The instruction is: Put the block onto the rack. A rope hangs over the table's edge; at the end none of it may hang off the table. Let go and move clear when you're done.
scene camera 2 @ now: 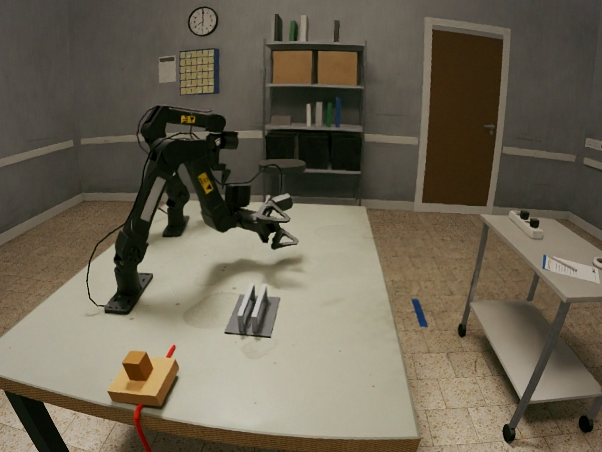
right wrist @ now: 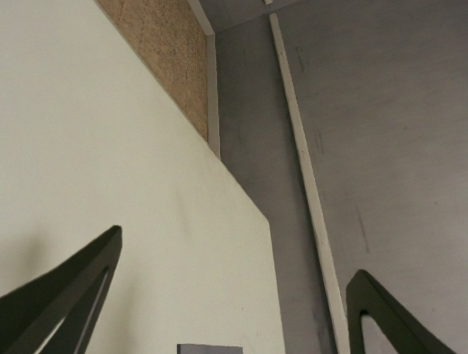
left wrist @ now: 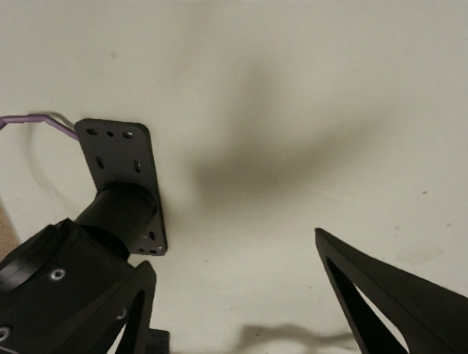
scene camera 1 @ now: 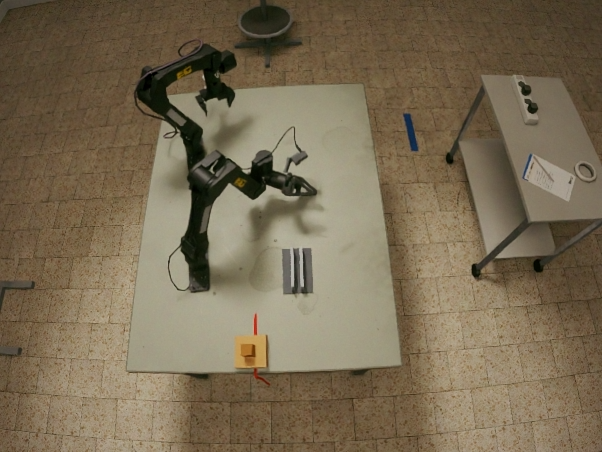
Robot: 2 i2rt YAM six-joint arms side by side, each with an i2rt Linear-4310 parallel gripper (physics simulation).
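Pixels of known places: left gripper, fingertip midpoint: (left wrist: 231, 252) (scene camera 1: 217, 111); right gripper, fingertip midpoint: (scene camera 2: 294, 231) (right wrist: 240, 258) (scene camera 1: 314, 193); left arm's base, origin of the base link: (scene camera 2: 176, 226) (left wrist: 132, 198) (scene camera 1: 195, 151); right arm's base, origin of the base link: (scene camera 2: 130, 293) (left wrist: 155, 345) (scene camera 1: 199, 263).
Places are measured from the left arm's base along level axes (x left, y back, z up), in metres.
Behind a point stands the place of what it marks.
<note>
A flat square tan block (scene camera 1: 261, 345) {y -0.131, x -0.818, z 0.036 m} (scene camera 2: 161, 375) {y -0.132, x -0.835, z 0.037 m} with a smaller brown cube (scene camera 1: 247, 350) {y -0.090, x -0.830, z 0.072 m} (scene camera 2: 137, 366) {y -0.097, x -0.847, z 0.067 m} on top lies at the table's near edge. A red rope (scene camera 1: 255, 325) {y -0.121, x -0.745, z 0.006 m} (scene camera 2: 140, 425) {y -0.094, x -0.907, z -0.016 m} passes beneath it; one end lies on the table, the other hangs over the edge. The rack (scene camera 1: 287, 272) {y -0.261, x -0.591, z 0.004 m} (scene camera 2: 270, 320) {y -0.331, x -0.620, z 0.004 m}, a grey plate with two white upright fins, stands farther in; its edge (right wrist: 210, 349) {y -0.344, x -0.581, z 0.004 m} shows in the right wrist view. My left gripper (scene camera 1: 218, 109) {y -0.129, x 0.076, z 0.120 m} (left wrist: 231, 252) {y -0.129, x 0.076, z 0.120 m} is open, empty and high above the far end. My right gripper (scene camera 2: 293, 231) {y -0.407, x -0.376, z 0.117 m} (right wrist: 240, 258) {y -0.407, x -0.376, z 0.117 m} is open and empty, raised beyond the rack.
The two arms stand on the left side of the table (scene camera 1: 350, 320) {y -0.425, x -0.798, z 0.000 m} (scene camera 2: 350, 380) {y -0.466, x -0.826, z 0.000 m}. A stool (scene camera 1: 265, 22) stands behind it. A wheeled cart (scene camera 1: 500, 145) (scene camera 2: 520, 250) stands on the floor at the right.
</note>
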